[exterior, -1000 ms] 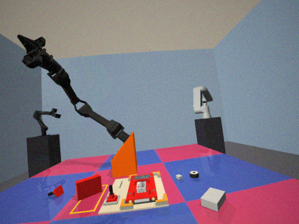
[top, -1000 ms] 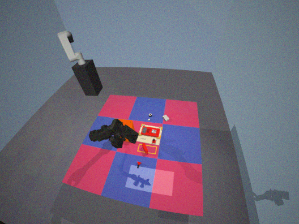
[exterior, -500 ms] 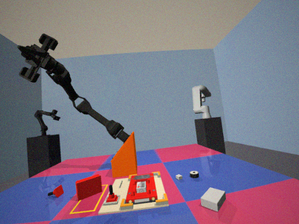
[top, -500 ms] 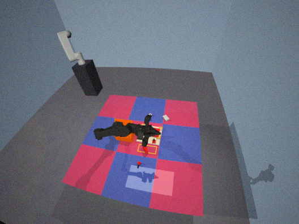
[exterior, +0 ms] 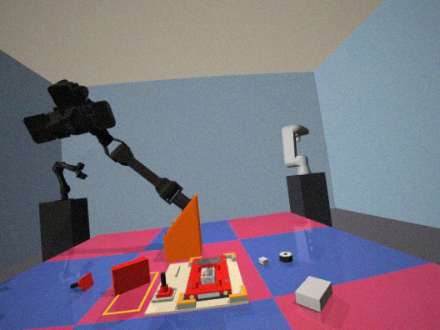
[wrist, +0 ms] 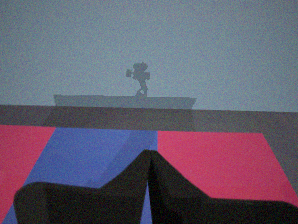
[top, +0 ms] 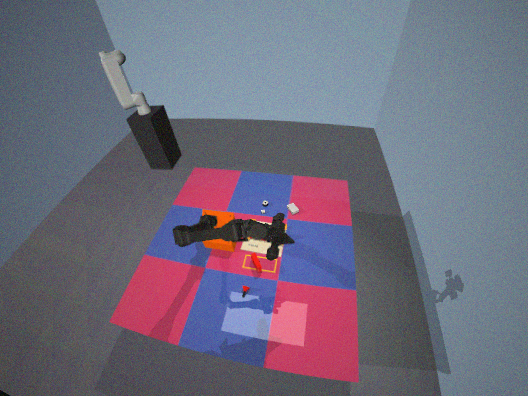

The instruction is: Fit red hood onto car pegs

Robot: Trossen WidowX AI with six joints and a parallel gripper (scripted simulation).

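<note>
My gripper tip is now 190 mm past the red hood, 70 mm to the right of it and 370 mm above it. The rest, counted from my gripper tip: grey engine block 130 mm behind, 280 mm to the left, 380 mm below; black tyre 210 mm behind, 530 mm to the left, 400 mm below.
</note>
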